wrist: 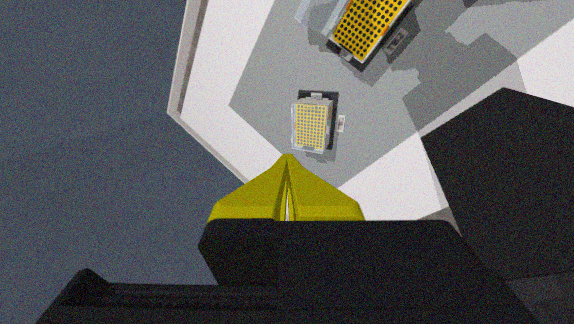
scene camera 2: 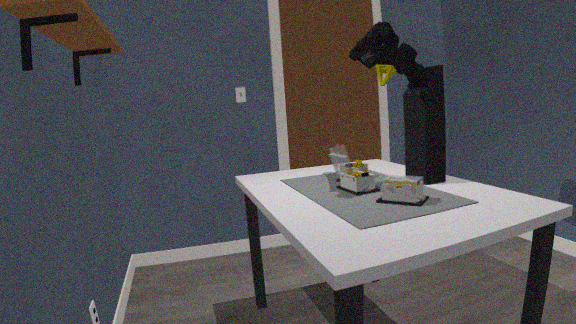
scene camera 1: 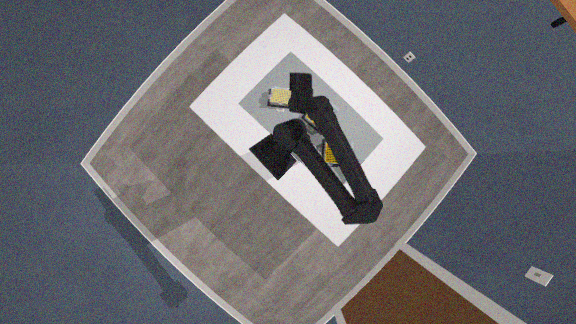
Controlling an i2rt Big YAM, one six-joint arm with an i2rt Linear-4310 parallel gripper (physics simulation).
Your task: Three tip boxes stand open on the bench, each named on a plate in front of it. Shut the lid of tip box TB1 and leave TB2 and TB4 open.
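Places are measured from the arm's base along level axes (x ahead, y left, z up), in centimetres.
Where they show: gripper, fingertip midpoint: point(wrist: 287, 161) point(scene camera 2: 382, 85); arm's base, origin of the base link: point(scene camera 2: 422, 79) point(scene camera 1: 274, 156).
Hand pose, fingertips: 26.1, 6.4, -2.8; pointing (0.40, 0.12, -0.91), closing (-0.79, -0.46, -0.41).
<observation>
Each offset is from my fingertips to the top centre of the thing, as dx, dy, dz. "pt": to the spot under its first point. Level surfaces: height alone.
Tip box TB1 @(+1.6, +12.1, -31.3) point(scene camera 1: 280, 96) point(scene camera 2: 402, 190) point(wrist: 311, 126) has its clear lid down flat over its yellow tips; the tips look pale through it. Tip box TB2 @(+4.3, -11.0, -32.4) point(scene camera 1: 309, 119) point(scene camera 2: 356, 183) point(wrist: 370, 25) has bright, uncovered tips, with clear lid panels standing off its left side in the wrist view. Tip box TB4 @(-4.8, -29.2, -31.6) point(scene camera 1: 330, 154) is open and partly under the arm in scene camera 1. A raised clear lid @(pt +13.9, -9.6, -24.6) point(scene camera 2: 339, 155) shows at the far boxes. The lettering on the plates is too blurred to read. My gripper point(scene camera 2: 384, 84) point(wrist: 287, 161) is shut and empty, high above the mat, touching no box.
The boxes stand on a grey mat @(dz -39.0) point(scene camera 1: 367, 137) point(scene camera 2: 350, 215) point(wrist: 270, 100) on the white table @(dz -39.3) point(scene camera 1: 220, 102) point(scene camera 2: 300, 215). The arm's black column point(scene camera 2: 425, 135) stands at the table's edge. The folded arm hangs over the boxes. A wooden wall shelf point(scene camera 2: 75, 25) is far off.
</observation>
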